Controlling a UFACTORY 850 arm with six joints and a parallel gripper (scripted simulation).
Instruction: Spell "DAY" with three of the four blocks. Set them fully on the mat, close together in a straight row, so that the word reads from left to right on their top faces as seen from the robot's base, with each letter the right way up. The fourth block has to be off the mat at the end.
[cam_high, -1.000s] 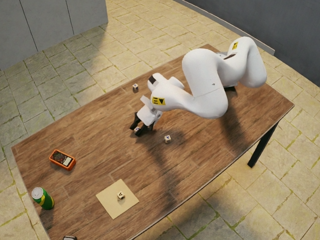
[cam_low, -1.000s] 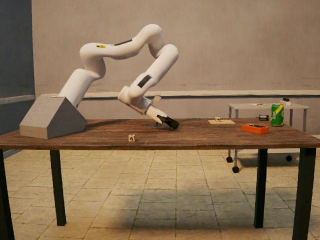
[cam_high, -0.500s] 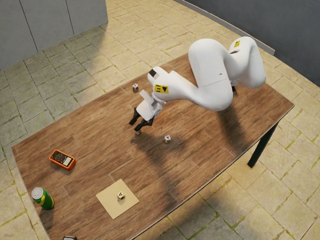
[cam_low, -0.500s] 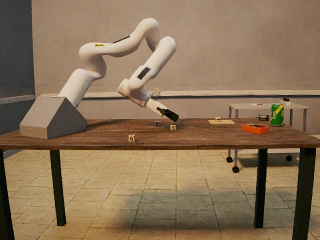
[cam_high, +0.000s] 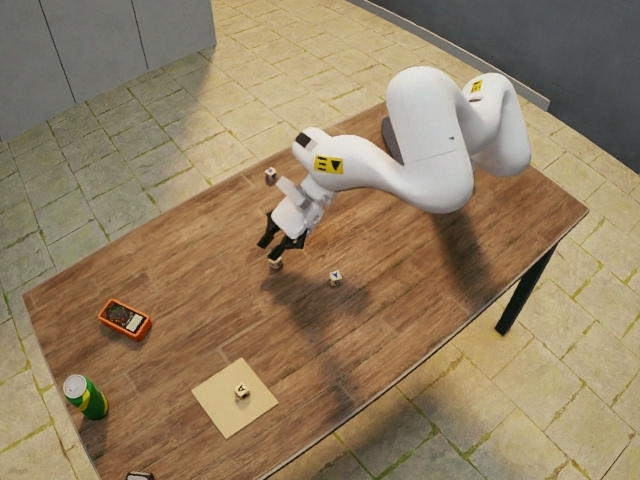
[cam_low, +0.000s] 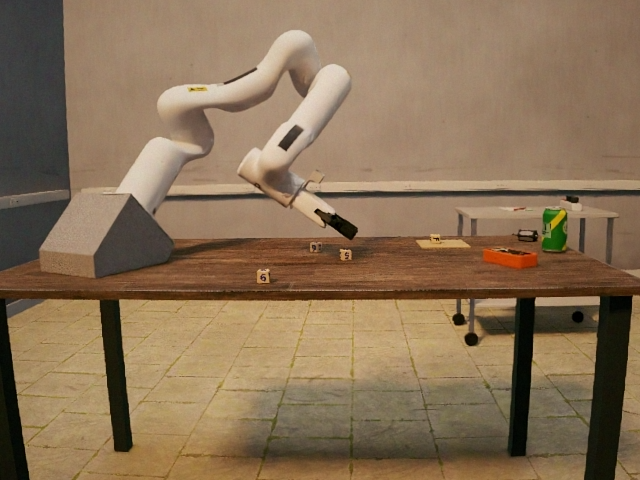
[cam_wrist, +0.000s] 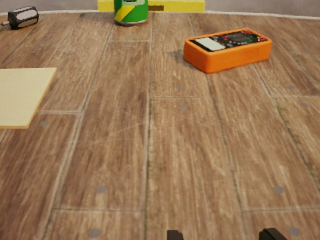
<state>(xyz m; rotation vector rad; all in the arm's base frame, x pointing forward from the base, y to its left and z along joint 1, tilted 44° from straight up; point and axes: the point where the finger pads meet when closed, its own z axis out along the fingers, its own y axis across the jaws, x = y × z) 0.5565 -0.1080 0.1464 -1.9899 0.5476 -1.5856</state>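
My hand is 270 mm short of the tan mat, 250 mm to the right of it and 70 mm above it. Round my hand: dark object 530 mm ahead, 310 mm to the left, 60 mm below.
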